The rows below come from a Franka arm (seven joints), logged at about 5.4 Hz.
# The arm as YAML. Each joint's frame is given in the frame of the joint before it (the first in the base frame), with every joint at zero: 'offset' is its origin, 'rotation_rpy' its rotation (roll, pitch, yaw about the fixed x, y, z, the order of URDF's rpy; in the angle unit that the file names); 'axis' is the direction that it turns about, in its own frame. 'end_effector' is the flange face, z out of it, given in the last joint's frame.
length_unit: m
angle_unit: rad
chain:
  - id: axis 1
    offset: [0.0, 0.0, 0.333]
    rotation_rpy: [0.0, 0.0, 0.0]
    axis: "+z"
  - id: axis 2
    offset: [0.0, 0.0, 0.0]
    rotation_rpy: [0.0, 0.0, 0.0]
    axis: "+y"
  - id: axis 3
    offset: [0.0, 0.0, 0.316]
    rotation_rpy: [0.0, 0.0, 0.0]
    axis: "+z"
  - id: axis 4
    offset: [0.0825, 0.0, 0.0]
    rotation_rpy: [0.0, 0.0, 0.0]
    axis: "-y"
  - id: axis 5
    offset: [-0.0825, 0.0, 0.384]
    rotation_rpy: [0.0, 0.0, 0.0]
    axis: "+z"
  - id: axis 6
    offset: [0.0, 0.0, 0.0]
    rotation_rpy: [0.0, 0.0, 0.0]
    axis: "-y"
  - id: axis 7
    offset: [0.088, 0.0, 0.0]
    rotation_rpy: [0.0, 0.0, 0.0]
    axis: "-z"
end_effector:
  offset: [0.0, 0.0, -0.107]
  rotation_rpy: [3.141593, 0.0, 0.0]
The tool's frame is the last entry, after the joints.
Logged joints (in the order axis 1, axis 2, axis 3, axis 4, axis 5, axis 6, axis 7), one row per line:
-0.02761, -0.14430, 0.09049, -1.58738, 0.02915, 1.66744, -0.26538
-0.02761, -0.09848, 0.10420, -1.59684, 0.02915, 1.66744, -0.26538
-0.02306, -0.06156, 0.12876, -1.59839, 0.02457, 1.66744, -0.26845
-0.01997, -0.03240, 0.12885, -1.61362, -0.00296, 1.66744, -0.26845
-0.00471, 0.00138, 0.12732, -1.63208, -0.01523, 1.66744, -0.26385
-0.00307, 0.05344, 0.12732, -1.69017, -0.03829, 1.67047, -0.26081
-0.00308, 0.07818, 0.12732, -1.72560, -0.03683, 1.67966, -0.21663
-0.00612, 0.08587, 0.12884, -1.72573, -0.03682, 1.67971, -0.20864
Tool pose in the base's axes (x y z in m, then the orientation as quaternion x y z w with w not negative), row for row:
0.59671, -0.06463, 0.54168, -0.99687, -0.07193, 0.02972, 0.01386
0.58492, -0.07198, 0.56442, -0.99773, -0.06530, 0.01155, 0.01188
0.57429, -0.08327, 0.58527, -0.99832, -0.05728, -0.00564, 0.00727
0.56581, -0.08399, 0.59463, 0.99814, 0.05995, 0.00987, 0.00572
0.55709, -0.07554, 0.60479, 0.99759, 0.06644, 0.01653, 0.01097
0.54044, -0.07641, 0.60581, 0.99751, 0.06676, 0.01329, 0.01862
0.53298, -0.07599, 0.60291, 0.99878, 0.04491, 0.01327, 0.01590
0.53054, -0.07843, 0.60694, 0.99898, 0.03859, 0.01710, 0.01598
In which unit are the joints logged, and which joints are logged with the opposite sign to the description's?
The joints are logged in radians. Opposite sign: axis 2, axis 3.
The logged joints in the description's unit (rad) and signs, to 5 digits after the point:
-0.02761, 0.14430, -0.09049, -1.58738, 0.02915, 1.66744, -0.26538
-0.02761, 0.09848, -0.10420, -1.59684, 0.02915, 1.66744, -0.26538
-0.02306, 0.06156, -0.12876, -1.59839, 0.02457, 1.66744, -0.26845
-0.01997, 0.03240, -0.12885, -1.61362, -0.00296, 1.66744, -0.26845
-0.00471, -0.00138, -0.12732, -1.63208, -0.01523, 1.66744, -0.26385
-0.00307, -0.05344, -0.12732, -1.69017, -0.03829, 1.67047, -0.26081
-0.00308, -0.07818, -0.12732, -1.72560, -0.03683, 1.67966, -0.21663
-0.00612, -0.08587, -0.12884, -1.72573, -0.03682, 1.67971, -0.20864

